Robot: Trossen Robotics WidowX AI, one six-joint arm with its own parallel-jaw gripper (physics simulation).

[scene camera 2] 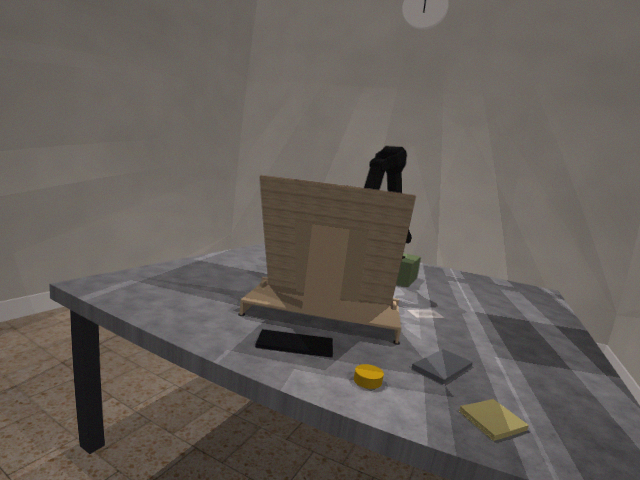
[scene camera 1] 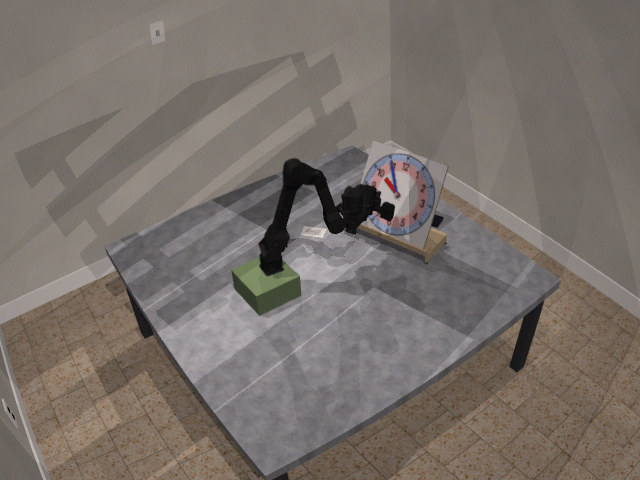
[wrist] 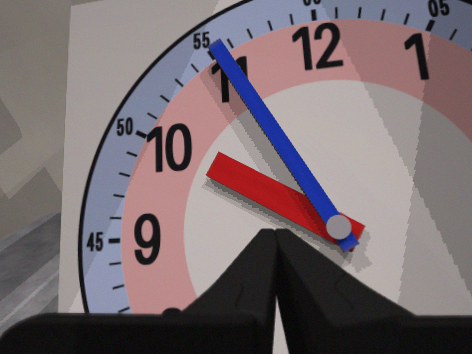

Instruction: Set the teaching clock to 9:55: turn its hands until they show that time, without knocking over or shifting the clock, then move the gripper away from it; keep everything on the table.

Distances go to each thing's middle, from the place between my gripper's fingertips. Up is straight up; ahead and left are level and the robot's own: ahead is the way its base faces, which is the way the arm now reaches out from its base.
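Labels:
Starting with the red hour hand (wrist: pixel 285 201), I find it 80 mm ahead of my hand, 30 mm to the left of it and 20 mm below it. The blue minute hand (wrist: pixel 314 192) is 90 mm ahead of my hand and 40 mm to the left of it, and it is 10 mm higher than my hand. The teaching clock (scene camera 2: pixel 387 215) is 80 mm ahead of my hand, 10 mm to the left and 40 mm below. Then there is the black slab (scene camera 2: pixel 268 339), 240 mm ahead of my hand, 40 mm to the left of it and 220 mm below it. Going by their middles, the slab is the farthest from my hand of the things named here.

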